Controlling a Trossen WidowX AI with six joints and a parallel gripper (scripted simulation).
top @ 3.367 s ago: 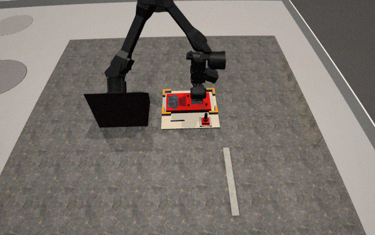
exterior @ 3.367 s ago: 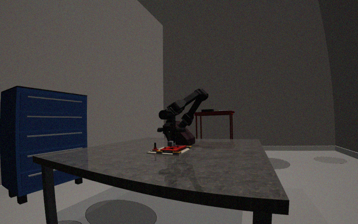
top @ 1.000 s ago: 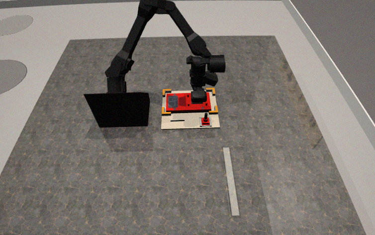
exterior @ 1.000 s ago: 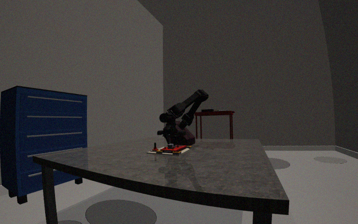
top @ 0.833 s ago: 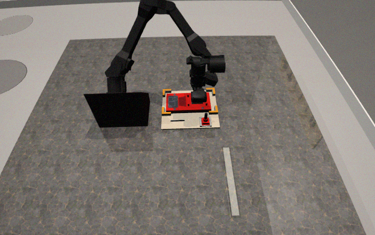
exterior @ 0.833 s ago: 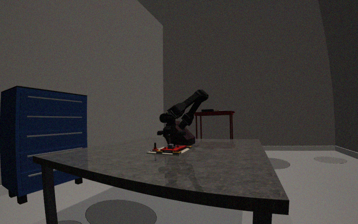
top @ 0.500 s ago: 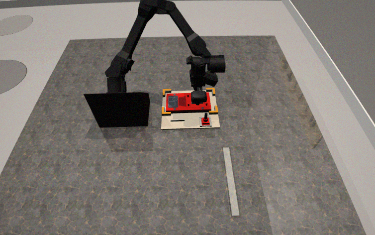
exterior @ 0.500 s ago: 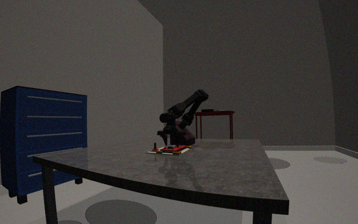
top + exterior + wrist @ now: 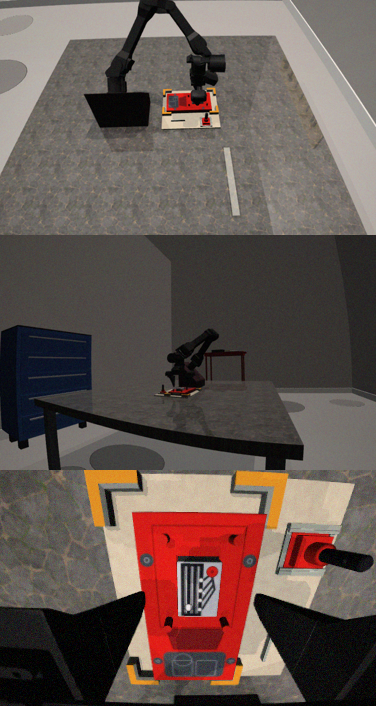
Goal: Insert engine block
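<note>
Now: gripper tip 2 cm above the engine block and 1 cm to the right of it.
</note>
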